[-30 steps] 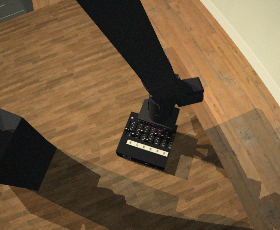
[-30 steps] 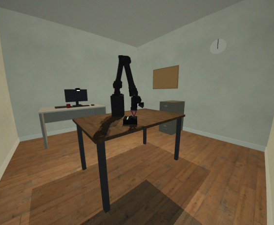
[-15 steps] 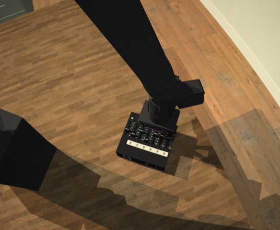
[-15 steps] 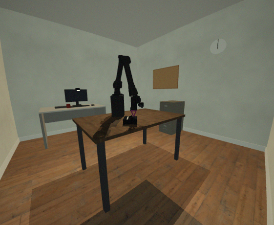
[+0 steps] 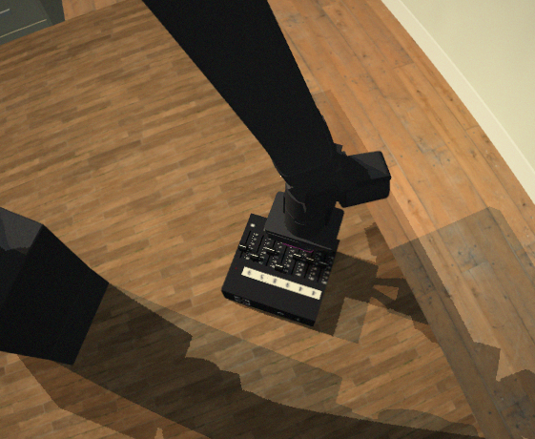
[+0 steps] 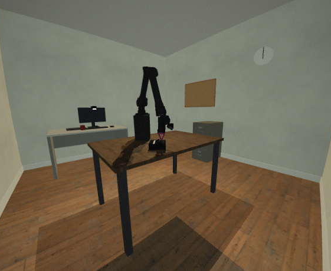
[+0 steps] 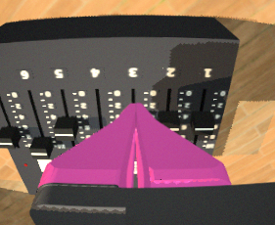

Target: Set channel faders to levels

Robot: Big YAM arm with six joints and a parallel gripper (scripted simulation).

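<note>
Right now the channel 3 fader cap is 1 cm behind my hand, 1 cm to the right of it and 2 cm below it. From my hand the other things lie so: channel 1 fader cap 2 cm ahead, 4 cm to the right, 2 cm below; then channel 2 fader cap 3 cm to the right, 2 cm below; then channel 4 fader 5 cm behind, 1 cm to the right, 2 cm below.
</note>
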